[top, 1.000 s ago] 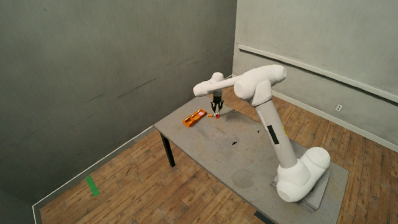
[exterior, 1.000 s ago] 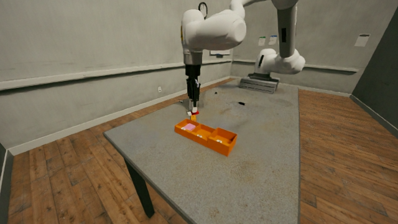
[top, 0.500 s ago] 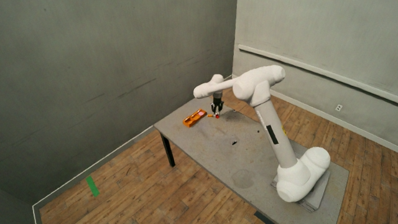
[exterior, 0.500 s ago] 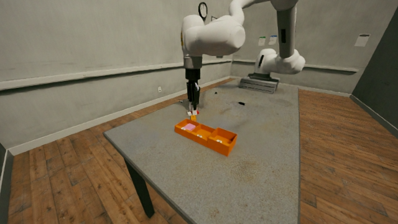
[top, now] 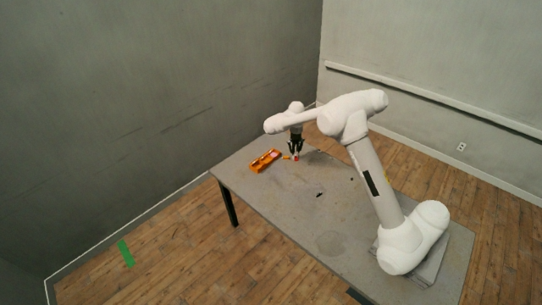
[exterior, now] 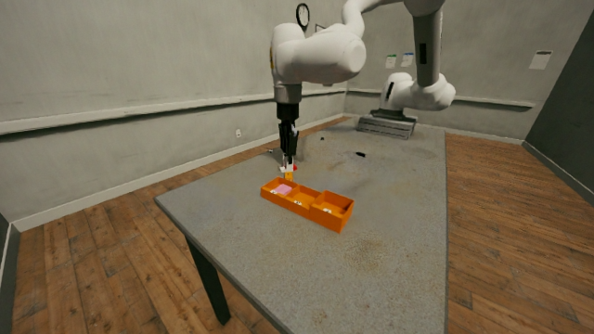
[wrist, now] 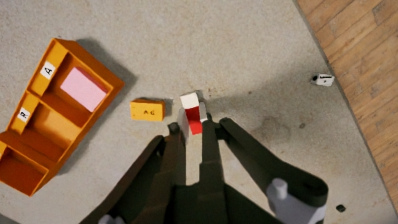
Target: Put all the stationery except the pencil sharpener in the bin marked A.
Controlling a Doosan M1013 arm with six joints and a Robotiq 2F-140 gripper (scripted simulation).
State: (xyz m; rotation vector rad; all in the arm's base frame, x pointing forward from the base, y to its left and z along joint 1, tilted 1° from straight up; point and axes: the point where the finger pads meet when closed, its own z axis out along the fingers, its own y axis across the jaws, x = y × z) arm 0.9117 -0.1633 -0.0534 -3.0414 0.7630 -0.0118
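Right now the small red object is 1 cm ahead of my hand and 3 cm below it. Round my hand: pink eraser: 13 cm ahead, 9 cm to the left, 2 cm below; then small white item: 9 cm behind, 18 cm to the right, 3 cm below; then small orange-yellow block: 6 cm ahead, 5 cm to the left, 3 cm below.
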